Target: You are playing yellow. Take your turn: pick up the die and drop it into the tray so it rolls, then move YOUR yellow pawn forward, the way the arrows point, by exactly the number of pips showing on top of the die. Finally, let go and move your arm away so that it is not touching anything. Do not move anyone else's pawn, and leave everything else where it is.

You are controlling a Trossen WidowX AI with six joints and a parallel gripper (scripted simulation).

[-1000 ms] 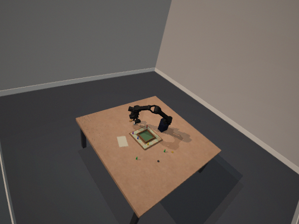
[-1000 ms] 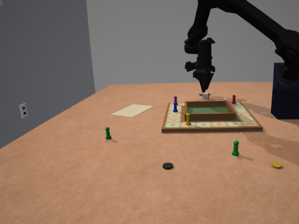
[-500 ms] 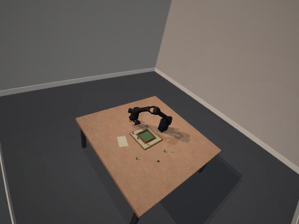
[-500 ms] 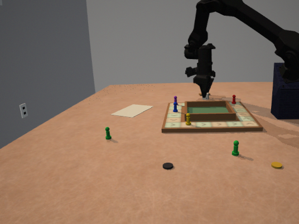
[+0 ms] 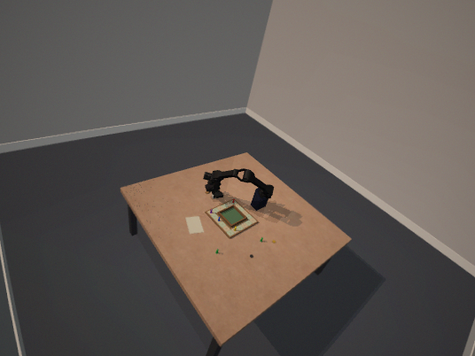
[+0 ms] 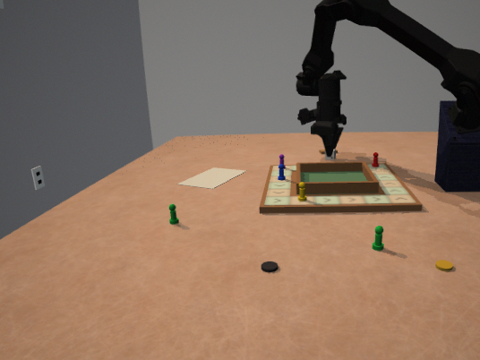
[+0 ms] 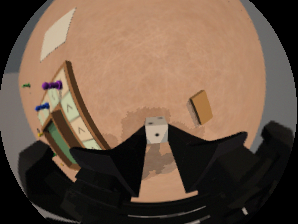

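Now: gripper tip 110 mm short of the yellow pawn, 340 mm to the right of it and 20 mm below it. Also, from my gripper tip: white die (right at my gripper tip); then red pawn (90 mm behind, 140 mm to the left, 20 mm above); then wooden block (10 mm behind, 70 mm to the right, 10 mm below).
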